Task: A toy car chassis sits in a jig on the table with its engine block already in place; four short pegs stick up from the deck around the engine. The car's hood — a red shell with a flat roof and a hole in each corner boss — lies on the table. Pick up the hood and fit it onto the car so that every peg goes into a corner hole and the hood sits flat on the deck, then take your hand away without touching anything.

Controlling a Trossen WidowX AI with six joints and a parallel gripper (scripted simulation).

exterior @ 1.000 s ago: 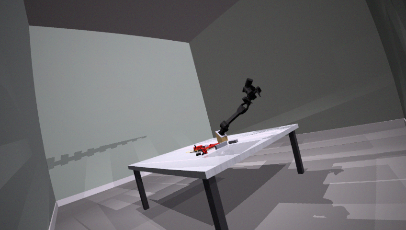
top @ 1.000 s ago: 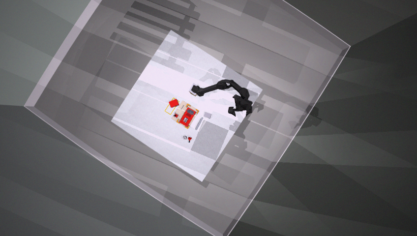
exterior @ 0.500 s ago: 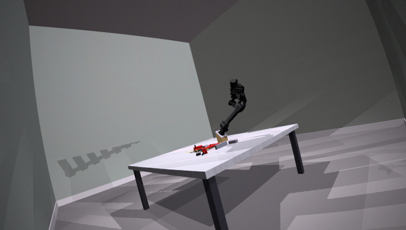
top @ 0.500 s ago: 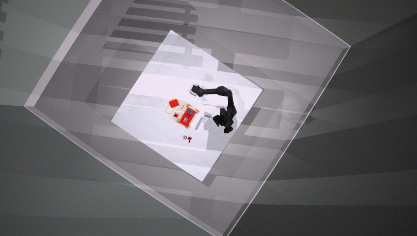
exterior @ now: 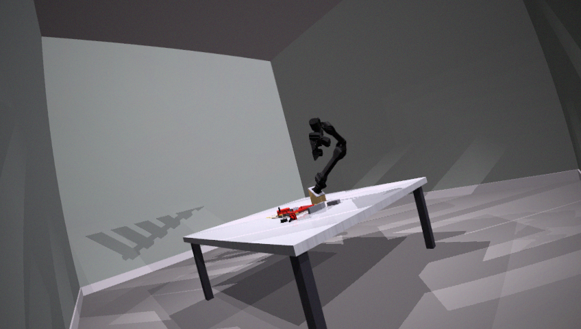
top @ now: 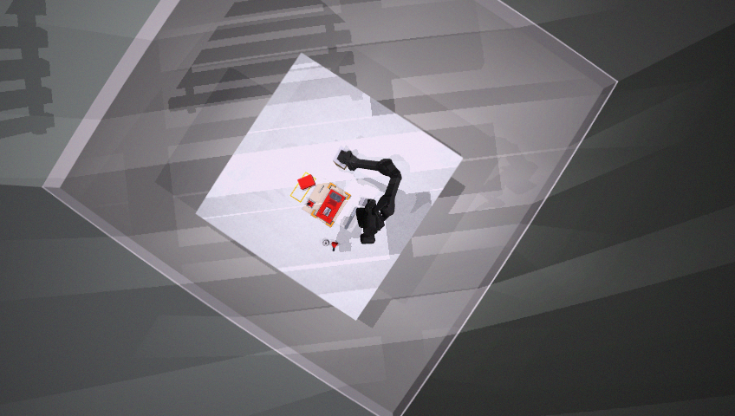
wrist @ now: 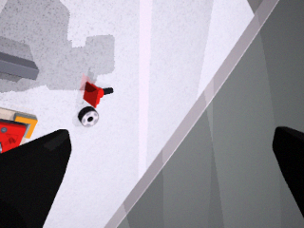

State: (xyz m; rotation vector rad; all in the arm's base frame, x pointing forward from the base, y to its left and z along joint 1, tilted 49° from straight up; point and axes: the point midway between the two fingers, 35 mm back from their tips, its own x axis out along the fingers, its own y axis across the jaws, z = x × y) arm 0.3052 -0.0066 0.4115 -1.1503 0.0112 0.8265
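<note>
My gripper tip is now 10 cm past the red hood, 46 cm to the left of it and 31 cm above it. The rest, counted from my gripper tip: wheel 20 cm ahead, 17 cm to the right, 32 cm below; grey bar 3 cm behind, 10 cm to the right, 31 cm below; jig 4 cm behind, 28 cm to the right, 31 cm below.
</note>
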